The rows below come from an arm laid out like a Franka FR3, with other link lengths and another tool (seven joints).
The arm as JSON. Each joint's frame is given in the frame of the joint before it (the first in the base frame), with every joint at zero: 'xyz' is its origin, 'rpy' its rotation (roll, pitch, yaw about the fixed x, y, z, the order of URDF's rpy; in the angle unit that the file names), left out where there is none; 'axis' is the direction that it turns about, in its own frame. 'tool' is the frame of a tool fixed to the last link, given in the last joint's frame.
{
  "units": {
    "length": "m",
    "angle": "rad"
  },
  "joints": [
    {
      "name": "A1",
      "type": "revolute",
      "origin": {
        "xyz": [
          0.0,
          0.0,
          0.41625
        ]
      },
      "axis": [
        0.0,
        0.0,
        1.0
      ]
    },
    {
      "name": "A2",
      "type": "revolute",
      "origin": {
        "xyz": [
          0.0,
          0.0,
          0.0
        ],
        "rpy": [
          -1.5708,
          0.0,
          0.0
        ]
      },
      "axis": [
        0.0,
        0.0,
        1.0
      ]
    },
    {
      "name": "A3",
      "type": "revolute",
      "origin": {
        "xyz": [
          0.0,
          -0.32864,
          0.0
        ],
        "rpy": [
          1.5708,
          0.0,
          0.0
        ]
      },
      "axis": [
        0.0,
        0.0,
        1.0
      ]
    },
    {
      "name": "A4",
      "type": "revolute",
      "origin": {
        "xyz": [
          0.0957,
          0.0,
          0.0
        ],
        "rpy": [
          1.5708,
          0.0,
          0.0
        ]
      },
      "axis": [
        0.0,
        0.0,
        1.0
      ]
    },
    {
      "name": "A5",
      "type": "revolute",
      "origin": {
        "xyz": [
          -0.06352,
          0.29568,
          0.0
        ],
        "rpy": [
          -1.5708,
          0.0,
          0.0
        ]
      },
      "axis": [
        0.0,
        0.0,
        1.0
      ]
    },
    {
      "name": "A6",
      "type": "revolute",
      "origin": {
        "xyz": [
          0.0,
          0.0,
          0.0
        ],
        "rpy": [
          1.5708,
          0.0,
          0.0
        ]
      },
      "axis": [
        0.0,
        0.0,
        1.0
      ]
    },
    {
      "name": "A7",
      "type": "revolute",
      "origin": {
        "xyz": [
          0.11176,
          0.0,
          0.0
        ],
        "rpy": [
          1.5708,
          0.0,
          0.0
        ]
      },
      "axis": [
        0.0,
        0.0,
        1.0
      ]
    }
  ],
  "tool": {
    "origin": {
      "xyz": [
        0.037,
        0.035,
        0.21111
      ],
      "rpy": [
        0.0,
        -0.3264,
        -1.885
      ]
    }
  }
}
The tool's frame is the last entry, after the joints.
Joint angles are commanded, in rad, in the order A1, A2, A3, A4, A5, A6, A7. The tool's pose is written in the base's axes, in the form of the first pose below.
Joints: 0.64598 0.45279 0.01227 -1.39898 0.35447 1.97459 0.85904
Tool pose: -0.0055, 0.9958, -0.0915, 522.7; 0.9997, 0.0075, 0.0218, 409.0; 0.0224, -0.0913, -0.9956, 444.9; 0, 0, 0, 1
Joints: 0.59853 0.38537 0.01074 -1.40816 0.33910 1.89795 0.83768
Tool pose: -0.0062, 0.9960, -0.0897, 525.4; 0.9999, 0.0069, 0.0078, 373.9; 0.0084, -0.0896, -0.9959, 475.7; 0, 0, 0, 1
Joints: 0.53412 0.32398 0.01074 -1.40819 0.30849 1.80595 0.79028
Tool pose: -0.0214, 0.9963, -0.0827, 531.3; 0.9995, 0.0195, -0.0244, 328.1; -0.0227, -0.0832, -0.9963, 503.4; 0, 0, 0, 1
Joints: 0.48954 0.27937 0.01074 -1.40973 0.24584 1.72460 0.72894
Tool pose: -0.0659, 0.9957, -0.0647, 533.7; 0.9940, 0.0598, -0.0912, 287.9; -0.0870, -0.0703, -0.9937, 520.5; 0, 0, 0, 1
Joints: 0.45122 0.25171 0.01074 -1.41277 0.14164 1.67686 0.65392
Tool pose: -0.1150, 0.9932, -0.0157, 544.3; 0.9758, 0.1100, -0.1889, 245.9; -0.1859, -0.0371, -0.9819, 531.5; 0, 0, 0, 1
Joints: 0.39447 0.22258 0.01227 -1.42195 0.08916 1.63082 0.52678
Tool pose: -0.1905, 0.9816, 0.0133, 552.7; 0.9526, 0.1881, -0.2392, 204.2; -0.2373, -0.0329, -0.9709, 540.8; 0, 0, 0, 1
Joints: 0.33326 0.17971 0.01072 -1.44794 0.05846 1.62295 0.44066
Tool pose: -0.2085, 0.9770, 0.0446, 558.9; 0.9417, 0.2129, -0.2605, 162.2; -0.2640, -0.0123, -0.9644, 554.9; 0, 0, 0, 1
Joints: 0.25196 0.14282 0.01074 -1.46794 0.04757 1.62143 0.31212
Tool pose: -0.2465, 0.9658, 0.0809, 567.2; 0.9297, 0.2592, -0.2618, 116.1; -0.2738, 0.0107, -0.9617, 568.0; 0, 0, 0, 1
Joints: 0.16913 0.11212 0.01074 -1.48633 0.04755 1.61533 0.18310
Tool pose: -0.2858, 0.9525, 0.1051, 570.8; 0.9175, 0.3037, -0.2568, 71.7; -0.2765, 0.0231, -0.9607, 577.0; 0, 0, 0, 1
